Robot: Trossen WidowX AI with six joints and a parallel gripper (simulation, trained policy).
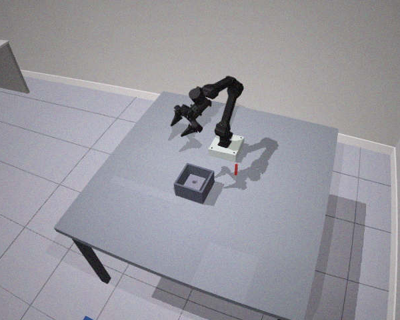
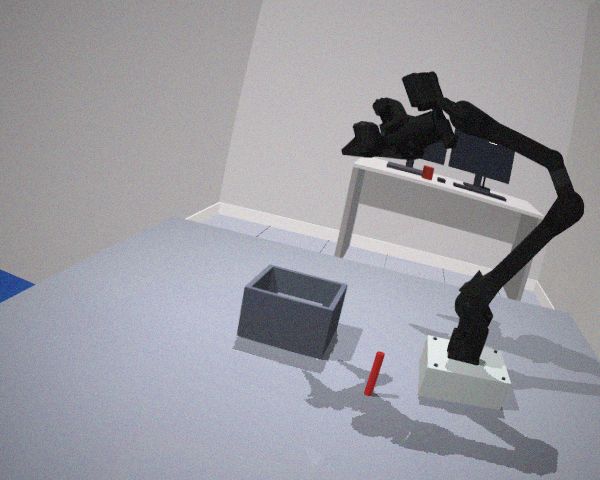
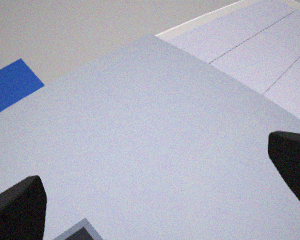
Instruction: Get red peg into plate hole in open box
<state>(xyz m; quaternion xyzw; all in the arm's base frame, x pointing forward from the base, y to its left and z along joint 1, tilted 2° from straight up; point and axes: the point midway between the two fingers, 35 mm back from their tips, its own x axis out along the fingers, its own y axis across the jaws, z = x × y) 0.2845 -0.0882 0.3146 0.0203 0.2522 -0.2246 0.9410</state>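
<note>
Now: gripper tip 16 cm past the red peg, 26 cm to the right of it and 31 cm above it. Round my gripper tip: dark grey box 3 cm ahead, 10 cm to the left, 32 cm below; then grey plate 3 cm ahead, 10 cm to the left, 30 cm below.
</note>
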